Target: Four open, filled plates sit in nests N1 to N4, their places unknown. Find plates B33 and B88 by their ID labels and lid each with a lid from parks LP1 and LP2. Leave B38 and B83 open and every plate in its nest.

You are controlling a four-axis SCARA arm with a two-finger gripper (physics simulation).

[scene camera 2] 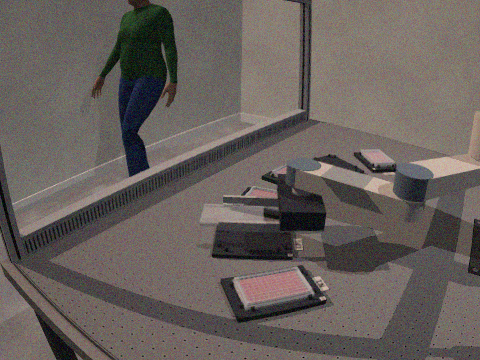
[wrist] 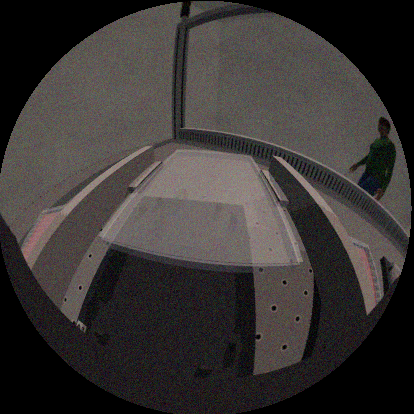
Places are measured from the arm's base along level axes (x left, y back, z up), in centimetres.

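Pixels of known places: gripper, fingertip midpoint: (scene camera 2: 221, 211) (wrist: 211, 157).
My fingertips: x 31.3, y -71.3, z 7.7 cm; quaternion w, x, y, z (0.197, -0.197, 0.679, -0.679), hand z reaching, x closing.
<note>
For each thing: its top centre in the pictures, then the offset to it from my fingertips. "*": a spot on its surface instead.
- clear lid, top centre: (wrist: 208, 173) (scene camera 2: 232, 214) dx -1.3, dy +2.0, dz -0.4 cm
- pink-filled plate, top centre: (wrist: 34, 238) (scene camera 2: 273, 284) dx +10.8, dy +19.6, dz -3.8 cm
- pink plate, top centre: (wrist: 365, 282) (scene camera 2: 270, 196) dx -19.2, dy +0.5, dz -3.8 cm
- fourth plate, top centre: (scene camera 2: 377, 155) dx -68.7, dy +15.2, dz -3.6 cm
- dark object, surface spot: (scene camera 2: 475, 247) * dx -29.0, dy +57.6, dz -6.4 cm
- slotted rail, surface spot: (scene camera 2: 165, 187) * dx -11.2, dy -27.9, dz -6.4 cm
My gripper (scene camera 2: 241, 212) (wrist: 211, 157) is shut on a clear lid (scene camera 2: 215, 214) (wrist: 200, 225), held flat and raised above the table, near a dark empty nest (scene camera 2: 255, 242) (wrist: 170, 310). A pink-filled plate (scene camera 2: 274, 287) sits in the front nest, with no raised lid seen over it. Another pink plate (scene camera 2: 262, 193) shows partly behind the gripper finger, and a third (scene camera 2: 280, 172) is partly hidden by the arm. A fourth plate (scene camera 2: 377, 157) sits far back right. Pink plates also show at the left (wrist: 42, 232) and right (wrist: 367, 262) in the wrist view. Plate ID labels are unreadable.
The arm (scene camera 2: 350, 182) reaches in from the right over the back nests. A dark empty nest (scene camera 2: 340, 163) lies behind it. A dark object (scene camera 2: 475, 247) stands at the right edge. A slotted rail (scene camera 2: 165, 187) borders the table; a person (scene camera 2: 145, 50) is beyond it.
</note>
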